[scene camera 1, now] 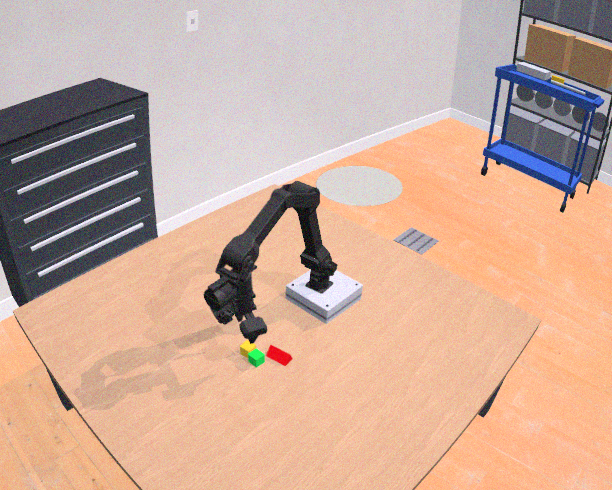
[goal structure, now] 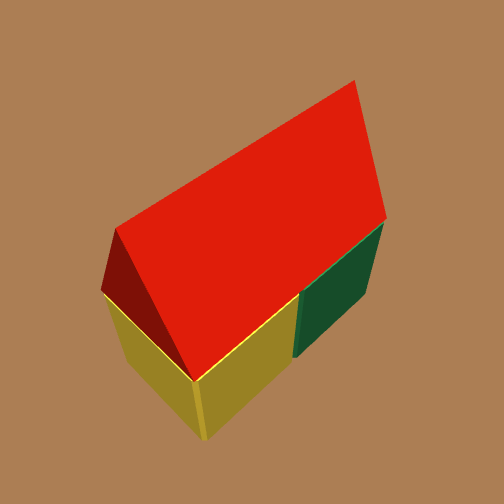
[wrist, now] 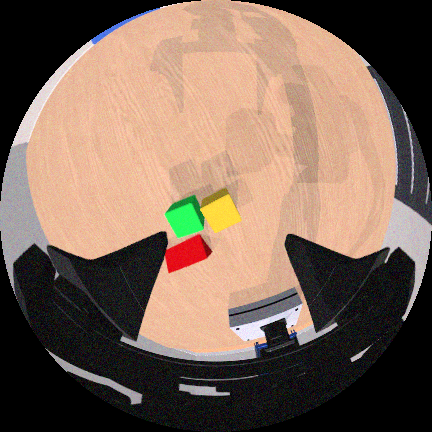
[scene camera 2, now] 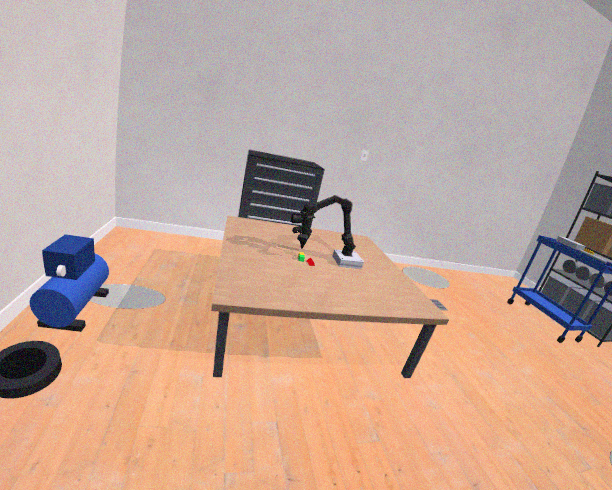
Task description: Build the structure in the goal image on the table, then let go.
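Where they show: gripper, between the fingertips: (wrist: pixel 228 239) (scene camera 2: pixel 303 246); arm's base, origin of its link: (scene camera 1: pixel 319 284) (wrist: pixel 273 324) (scene camera 2: pixel 346 254).
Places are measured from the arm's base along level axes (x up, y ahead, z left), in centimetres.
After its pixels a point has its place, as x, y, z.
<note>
A green cube (scene camera 1: pixel 256 358) {-2.3, 35.4, 3.8} (scene camera 2: pixel 301 258) {-3.5, 34.6, 4.1} (wrist: pixel 185 220) {-2.3, 34.0, 2.3} and a yellow cube (scene camera 1: pixel 246 349) {-2.4, 34.3, -0.6} (scene camera 2: pixel 301 253) {-2.2, 33.3, -0.9} (wrist: pixel 221 213) {-2.3, 32.9, -1.4} sit on the table (scene camera 1: pixel 347 413) {-5.6, 34.7, 32.9} (scene camera 2: pixel 326 290) {-5.6, 30.3, 39.4} (wrist: pixel 100 150) {-5.5, 48.7, 9.7}, very close together; whether they touch is unclear. A red block (scene camera 1: pixel 279 355) {-4.0, 29.1, 6.8} (scene camera 2: pixel 310 261) {-3.9, 29.1, 6.8} (wrist: pixel 186 254) {-3.9, 29.1, 5.8} with slanted sides lies beside the green cube, a small gap apart. My gripper (scene camera 1: pixel 251 337) {2.8, 33.1, -1.6} (scene camera 2: pixel 301 245) {2.8, 33.1, -1.6} (wrist: pixel 228 239) {2.8, 33.1, -1.6} is open and empty, pointing down above the blocks, nearest the yellow cube in the scene views. In the wrist view the left fingertip appears beside the red block.
The arm's pale square base (scene camera 1: pixel 324 298) {-0.1, 4.5, 4.9} (scene camera 2: pixel 348 258) {0.0, 2.0, 6.7} (wrist: pixel 265 317) {-0.4, 7.5, 0.6} stands on the table behind the blocks. A dark drawer cabinet (scene camera 1: pixel 81 188) (scene camera 2: pixel 280 186) stands beyond the table. A blue cart (scene camera 1: pixel 533 164) (scene camera 2: pixel 551 306) stands on the floor to the right.
</note>
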